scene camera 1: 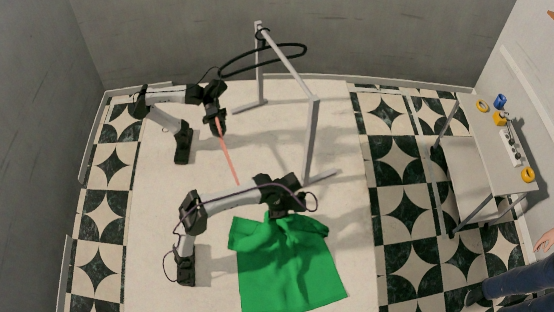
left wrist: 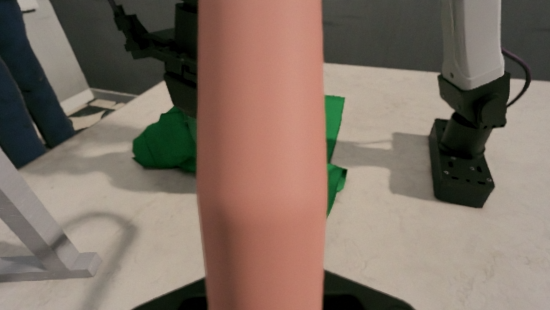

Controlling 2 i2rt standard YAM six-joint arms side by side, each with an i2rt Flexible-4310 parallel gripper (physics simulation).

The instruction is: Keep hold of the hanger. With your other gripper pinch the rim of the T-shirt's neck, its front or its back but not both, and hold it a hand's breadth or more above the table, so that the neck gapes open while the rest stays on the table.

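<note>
My left gripper [scene camera 1: 217, 120] is shut on the pink hanger [scene camera 1: 228, 156] [left wrist: 262, 150], which slants down from it in the scene view and fills the middle of the left wrist view. The green T-shirt [scene camera 1: 292, 265] [left wrist: 167, 142] is spread near the table's front edge, with its neck end under my right gripper [scene camera 1: 278, 215]. That gripper points down and looks shut on the T-shirt's neck. Folds run out from it and the cloth rises to it. Its fingertips are hidden by cloth, and in the left wrist view by the hanger. Whether one neck layer or both is held cannot be seen.
A grey rack [scene camera 1: 311, 142] [left wrist: 30, 215] stands behind the T-shirt, with a black loop [scene camera 1: 306, 49] at its top rail. A side table [scene camera 1: 510, 187] with yellow and blue objects is at the right. A person's legs [scene camera 1: 510, 282] [left wrist: 32, 92] show beside the table.
</note>
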